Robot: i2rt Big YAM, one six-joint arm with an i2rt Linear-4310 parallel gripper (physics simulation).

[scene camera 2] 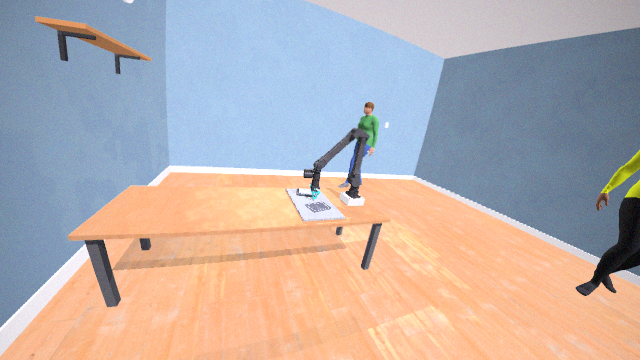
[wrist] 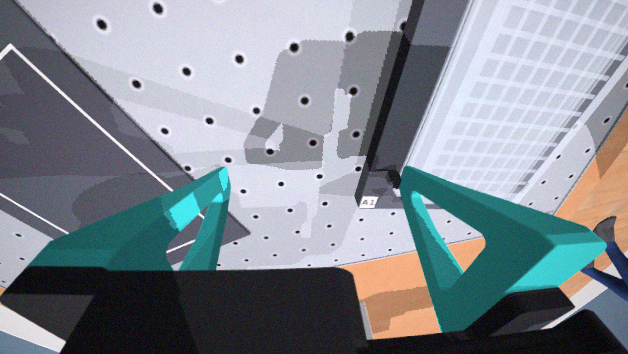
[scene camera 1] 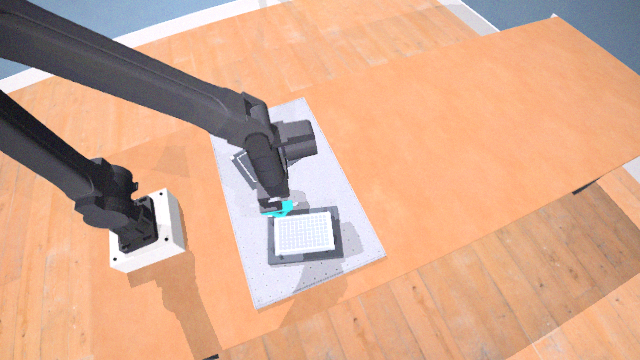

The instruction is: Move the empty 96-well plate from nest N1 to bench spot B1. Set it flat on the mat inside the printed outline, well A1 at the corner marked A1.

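Where they show: gripper, fingertip midpoint: (scene camera 2: 313, 196) (wrist: 317, 175) (scene camera 1: 279, 198); arm's base, link origin: (scene camera 2: 352, 195) (scene camera 1: 138, 224).
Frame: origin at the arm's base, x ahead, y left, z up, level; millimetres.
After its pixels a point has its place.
The white 96-well plate (scene camera 1: 304, 233) {x 346, y -167, z -26 mm} (wrist: 525, 90) {x 350, y -165, z -26 mm} sits in the dark nest (scene camera 1: 272, 252) {x 266, y -175, z -34 mm} (wrist: 420, 100) {x 352, y -117, z -34 mm}, whose corner by the right fingertip carries an A1 label (wrist: 368, 202) {x 290, y -88, z -34 mm}. My gripper (scene camera 1: 280, 209) {x 325, y -60, z -29 mm} (scene camera 2: 314, 194) {x 325, y -60, z -29 mm} (wrist: 317, 175) {x 325, y -60, z -29 mm} is open and empty beside the nest's mat-facing side. In the wrist view its right fingertip overlaps the plate's near corner; its left fingertip is over the pegboard beside the dark mat. The mat (scene camera 2: 318, 206) {x 338, y 81, z -44 mm} (wrist: 50, 125) {x 382, y 65, z -44 mm} bears a white printed outline (wrist: 100, 125) {x 375, y 40, z -44 mm}. In scene camera 1 the arm hides much of the mat; its A1 mark is not readable.
The nest and mat are on a light perforated board (scene camera 1: 330, 185) {x 452, y -71, z -46 mm} (scene camera 2: 327, 215) {x 328, y 215, z -46 mm} (wrist: 200, 30) {x 401, y -27, z -46 mm} on the wooden table (scene camera 1: 450, 125) {x 848, y -35, z -59 mm} (scene camera 2: 200, 210) {x 1107, y 43, z -59 mm}. The white arm base (scene camera 1: 175, 220) {x 76, y -9, z -28 mm} (scene camera 2: 352, 200) {x 45, y 72, z -11 mm} stands beside the board. People in green (scene camera 2: 368, 125) and yellow (scene camera 2: 627, 172) are in the room.
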